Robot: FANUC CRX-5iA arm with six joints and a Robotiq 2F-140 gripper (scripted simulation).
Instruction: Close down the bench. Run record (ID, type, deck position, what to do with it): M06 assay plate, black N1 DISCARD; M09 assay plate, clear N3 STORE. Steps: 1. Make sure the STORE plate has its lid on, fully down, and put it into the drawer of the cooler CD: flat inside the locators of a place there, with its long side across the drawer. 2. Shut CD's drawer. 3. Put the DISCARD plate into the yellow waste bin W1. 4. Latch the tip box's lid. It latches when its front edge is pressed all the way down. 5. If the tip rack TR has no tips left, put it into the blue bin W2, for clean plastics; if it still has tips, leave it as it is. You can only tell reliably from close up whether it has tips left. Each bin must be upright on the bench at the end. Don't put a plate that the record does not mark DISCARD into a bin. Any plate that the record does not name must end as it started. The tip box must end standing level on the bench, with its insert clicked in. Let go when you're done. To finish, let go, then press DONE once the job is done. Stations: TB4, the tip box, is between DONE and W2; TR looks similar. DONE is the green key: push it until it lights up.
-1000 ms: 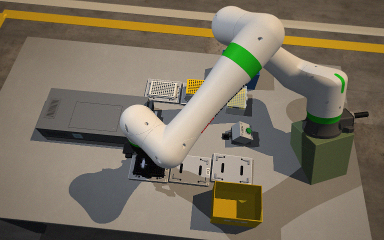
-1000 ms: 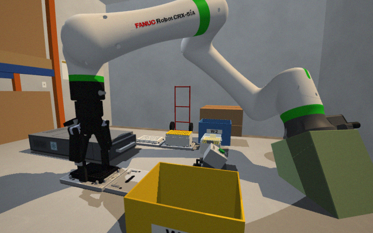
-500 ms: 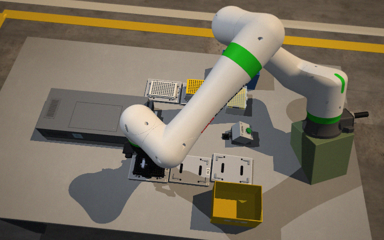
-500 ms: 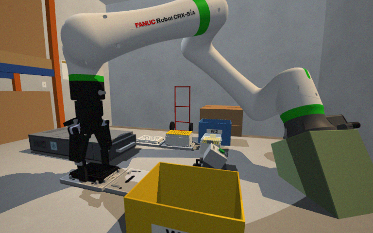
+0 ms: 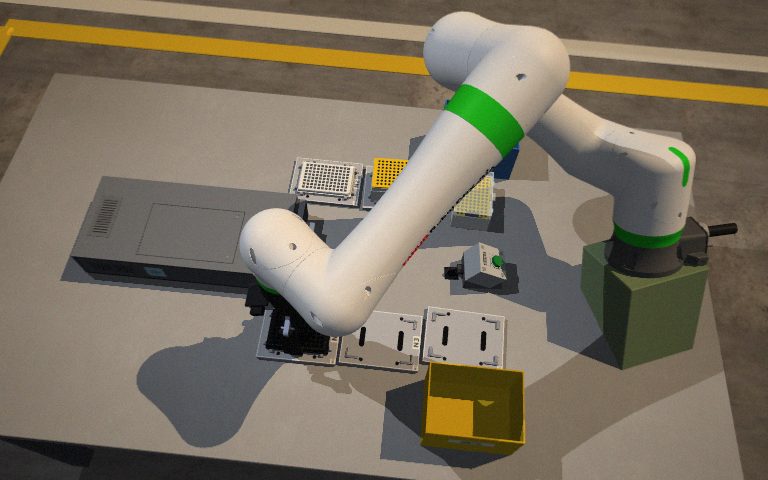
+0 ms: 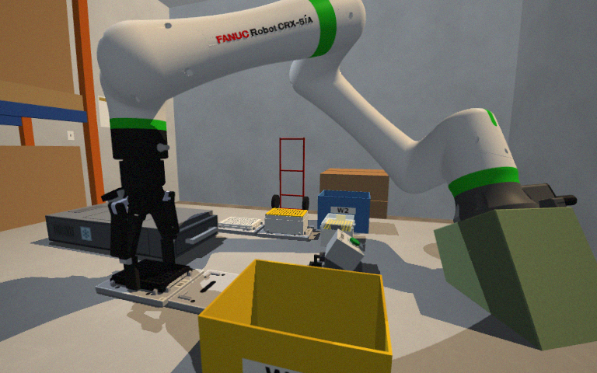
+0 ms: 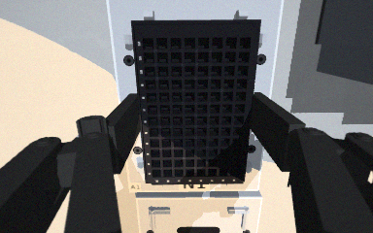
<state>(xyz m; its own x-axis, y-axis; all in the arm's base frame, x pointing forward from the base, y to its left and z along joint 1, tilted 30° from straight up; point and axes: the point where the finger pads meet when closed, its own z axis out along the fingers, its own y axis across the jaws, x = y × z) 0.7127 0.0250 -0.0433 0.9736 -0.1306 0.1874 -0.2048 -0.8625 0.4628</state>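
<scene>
Right now the yellow bin W1 is 320 mm behind my hand and 200 mm to the left of it. Also, from my hand: black assay plate 20 mm below; then cooler drawer 120 mm ahead, 220 mm to the right; then cooler CD 170 mm ahead, 230 mm to the right.
</scene>
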